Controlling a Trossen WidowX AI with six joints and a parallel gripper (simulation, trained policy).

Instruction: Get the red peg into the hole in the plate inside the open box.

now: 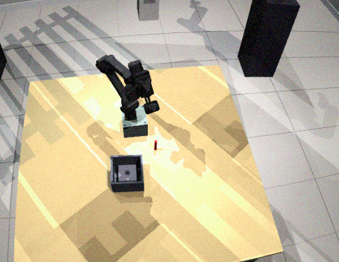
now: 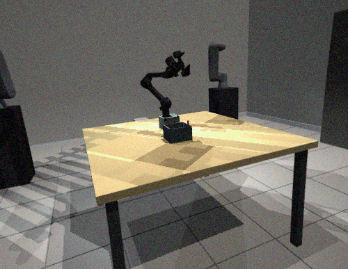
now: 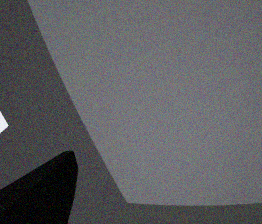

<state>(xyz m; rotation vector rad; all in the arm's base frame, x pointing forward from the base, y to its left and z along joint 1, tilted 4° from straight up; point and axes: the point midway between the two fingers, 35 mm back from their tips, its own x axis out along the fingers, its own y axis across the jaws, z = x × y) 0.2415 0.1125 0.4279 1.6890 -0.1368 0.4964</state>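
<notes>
Right now my gripper tip is 510 mm above the red peg, 120 mm past it and 40 mm to the right of it. From my gripper tip the other things lie so: dark box 520 mm below, 120 mm to the right, 40 mm ahead; plate 500 mm below, 120 mm to the right, 40 mm ahead.
</notes>
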